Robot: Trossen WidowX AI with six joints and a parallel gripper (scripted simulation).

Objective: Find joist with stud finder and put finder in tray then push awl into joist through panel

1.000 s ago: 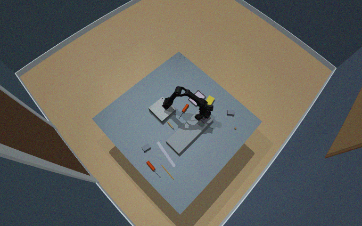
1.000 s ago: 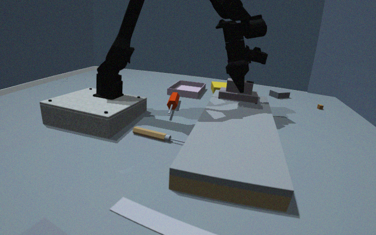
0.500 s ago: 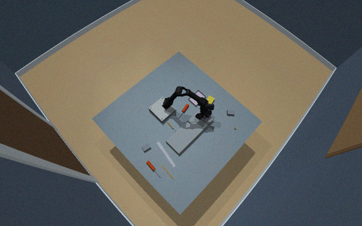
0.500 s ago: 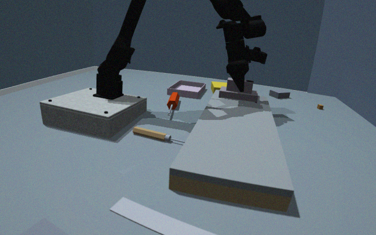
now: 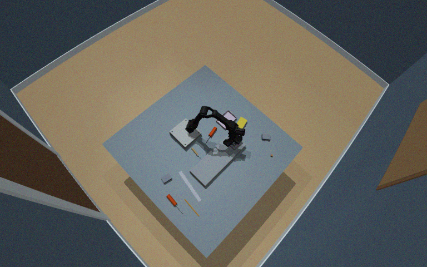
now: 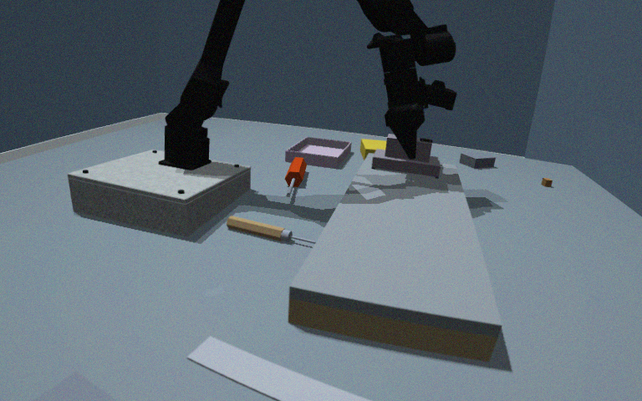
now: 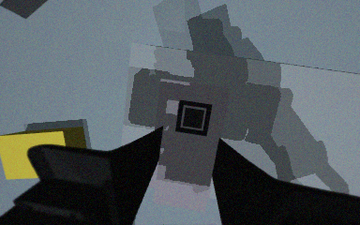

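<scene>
Right now the pale tray is 21 cm behind my gripper tip, 15 cm to the left of it and 5 cm below it. From my gripper tip the other things lie so: yellow block: 22 cm to the left, 9 cm behind, 5 cm below; grey stud finder: 2 cm above; square indicator: 3 cm above, 2 cm ahead.
</scene>
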